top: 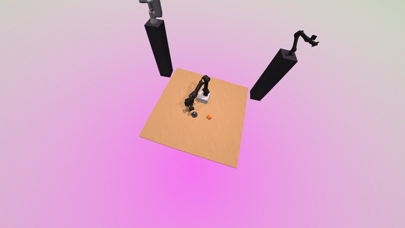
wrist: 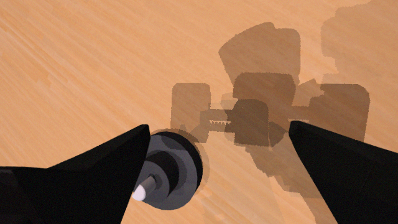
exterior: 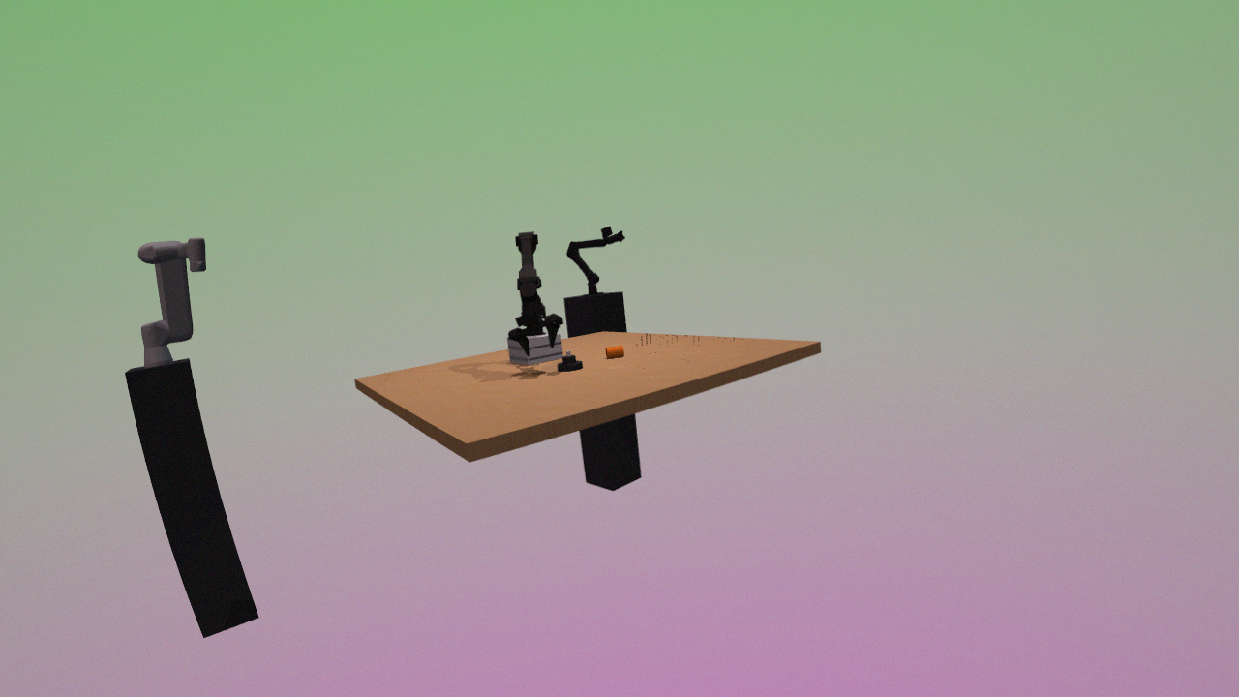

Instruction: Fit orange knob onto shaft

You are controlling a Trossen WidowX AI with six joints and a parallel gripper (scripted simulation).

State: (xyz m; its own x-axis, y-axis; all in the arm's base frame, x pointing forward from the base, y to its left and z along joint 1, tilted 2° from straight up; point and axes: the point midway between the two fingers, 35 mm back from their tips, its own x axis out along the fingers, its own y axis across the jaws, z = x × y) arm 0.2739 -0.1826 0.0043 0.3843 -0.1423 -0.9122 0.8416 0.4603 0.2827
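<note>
Now: the pedestal 4 cm ahead of my gripper tip, 9 cm to the left of it and 4 cm below it. Also, from my gripper tip: orange knob (3 cm ahead, 29 cm to the left, 5 cm below).
</note>
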